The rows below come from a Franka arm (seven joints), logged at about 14 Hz.
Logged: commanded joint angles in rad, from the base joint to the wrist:
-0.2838, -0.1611, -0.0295, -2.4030, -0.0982, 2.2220, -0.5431
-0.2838, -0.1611, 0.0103, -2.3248, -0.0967, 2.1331, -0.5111
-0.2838, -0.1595, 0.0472, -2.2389, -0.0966, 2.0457, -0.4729
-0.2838, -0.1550, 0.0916, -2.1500, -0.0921, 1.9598, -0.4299
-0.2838, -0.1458, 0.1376, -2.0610, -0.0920, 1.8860, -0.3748
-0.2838, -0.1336, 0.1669, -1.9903, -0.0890, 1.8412, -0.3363
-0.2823, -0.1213, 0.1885, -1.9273, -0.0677, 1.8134, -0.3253
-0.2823, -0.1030, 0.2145, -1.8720, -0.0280, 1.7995, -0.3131
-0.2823, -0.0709, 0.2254, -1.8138, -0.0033, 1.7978, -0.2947
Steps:
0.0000, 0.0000, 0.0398, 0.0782, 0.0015, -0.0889, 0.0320
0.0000, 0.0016, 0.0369, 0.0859, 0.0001, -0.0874, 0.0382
0.0000, 0.0045, 0.0444, 0.0889, 0.0045, -0.0859, 0.0430
0.0000, 0.0092, 0.0460, 0.0890, 0.0001, -0.0738, 0.0551
0.0000, 0.0122, 0.0293, 0.0707, 0.0030, -0.0448, 0.0385
0.0015, 0.0123, 0.0216, 0.0630, 0.0213, -0.0278, 0.0110
0.0000, 0.0183, 0.0260, 0.0553, 0.0397, -0.0139, 0.0122
0.0000, 0.0321, 0.0109, 0.0582, 0.0247, -0.0017, 0.0184

